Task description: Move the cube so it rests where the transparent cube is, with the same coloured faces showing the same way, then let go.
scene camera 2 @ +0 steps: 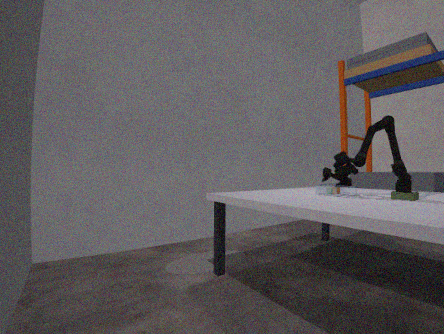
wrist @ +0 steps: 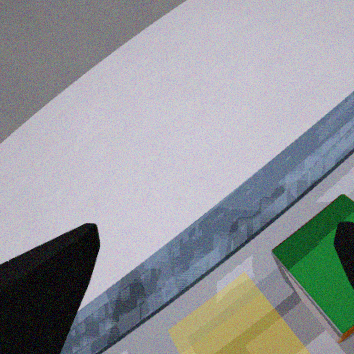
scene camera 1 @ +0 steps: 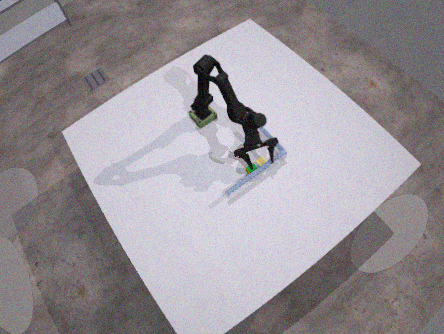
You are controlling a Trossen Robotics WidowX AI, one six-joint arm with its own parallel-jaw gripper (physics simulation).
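Frame: origin at the arm's base, x left, y back, z up, level; metres.
Where they show: gripper, between the fingertips: (scene camera 2: 328, 183) (wrist: 217, 234) (scene camera 1: 262, 166); arm's base, origin of its link: (scene camera 2: 403, 191) (scene camera 1: 203, 113).
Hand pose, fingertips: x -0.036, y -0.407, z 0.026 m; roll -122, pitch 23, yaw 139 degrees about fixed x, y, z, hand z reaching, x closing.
Things, the pixels of their top centre, and the offset from my fingertips. Level surfaces: height alone.
- solid cube, centre of its top: (wrist: 344, 255) (scene camera 1: 252, 168) dx -0.027, dy +0.034, dz -0.022 m
- transparent cube, centre of its top: (wrist: 233, 345) (scene camera 1: 261, 161) dx +0.025, dy +0.025, dz -0.022 m
- white table, height of its surface: dz -0.061 m
The solid cube (scene camera 1: 251, 169) (wrist: 317, 275) has a green top; in the wrist view a pale side and a sliver of orange show below it. It stands on the table close to the long blue wall. The transparent cube (scene camera 1: 261, 161) (wrist: 240, 320) has a yellow top and stands a little apart from the solid cube, on the same side of the wall. My gripper (scene camera 1: 262, 164) (scene camera 2: 335, 181) (wrist: 217, 234) is open and empty, low over the two cubes. One finger overlaps the solid cube's green top in the wrist view; whether they touch is unclear.
A low translucent blue wall (scene camera 1: 238, 185) (wrist: 200, 240) runs past both cubes and meets a second blue wall (scene camera 1: 272, 137) at a corner. The arm's green base (scene camera 1: 203, 118) (scene camera 2: 404, 196) stands on the white table (scene camera 1: 280, 240) (scene camera 2: 280, 202). An orange and blue rack (scene camera 2: 342, 110) stands behind.
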